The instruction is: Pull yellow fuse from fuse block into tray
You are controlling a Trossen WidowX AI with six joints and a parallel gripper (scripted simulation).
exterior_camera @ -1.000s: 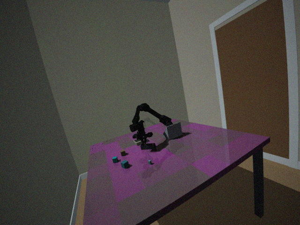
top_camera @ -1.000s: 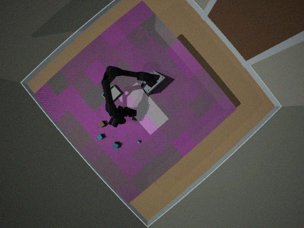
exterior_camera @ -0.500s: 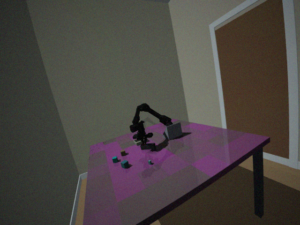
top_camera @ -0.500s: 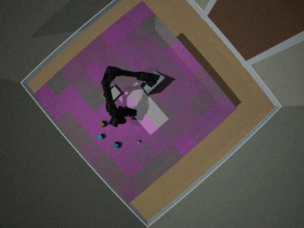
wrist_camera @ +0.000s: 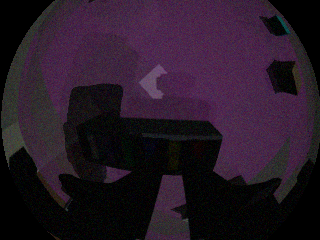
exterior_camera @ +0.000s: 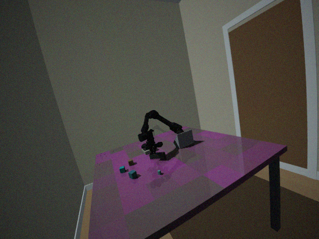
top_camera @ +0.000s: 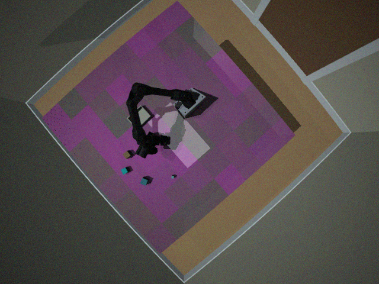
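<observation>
Now: the yellow fuse 10 mm below my gripper tip. From my gripper tip the other things lie so: teal cube 270 mm to the left, 70 mm ahead, 20 mm below; then brown cube 210 mm ahead, 50 mm to the right, 20 mm below; then pale tray 190 mm to the right, 30 mm below, 20 mm behind.
</observation>
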